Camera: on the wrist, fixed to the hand. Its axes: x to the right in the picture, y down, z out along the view.
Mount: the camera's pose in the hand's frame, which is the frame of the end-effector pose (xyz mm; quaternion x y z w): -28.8 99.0 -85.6 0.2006 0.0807 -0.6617 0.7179
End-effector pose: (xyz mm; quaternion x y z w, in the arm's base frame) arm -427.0 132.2 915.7 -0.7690 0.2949 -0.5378 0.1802
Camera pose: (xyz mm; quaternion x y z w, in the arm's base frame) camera -539.7 78.9 866.6 0.6676 0.3905 0.6265 0.0960
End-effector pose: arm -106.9 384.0 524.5 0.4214 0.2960 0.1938 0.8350
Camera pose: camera -192.1 474.3 574.9 0.2585 0.5976 -0.4388 0.6193
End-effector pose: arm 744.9 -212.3 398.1 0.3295 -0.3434 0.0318 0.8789
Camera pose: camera 744.9 -78.6 388.5 0.6375 0.0488 -0.4633 0.6136
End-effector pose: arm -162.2 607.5 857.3 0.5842 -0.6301 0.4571 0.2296
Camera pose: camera -270.7 685.0 843.9 0.8455 0.0444 0.3498 0.4010
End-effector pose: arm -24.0 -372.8 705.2 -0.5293 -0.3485 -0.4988 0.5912
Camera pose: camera 53.5 -455.5 633.7 0.0095 -0.6528 -0.7221 0.2287
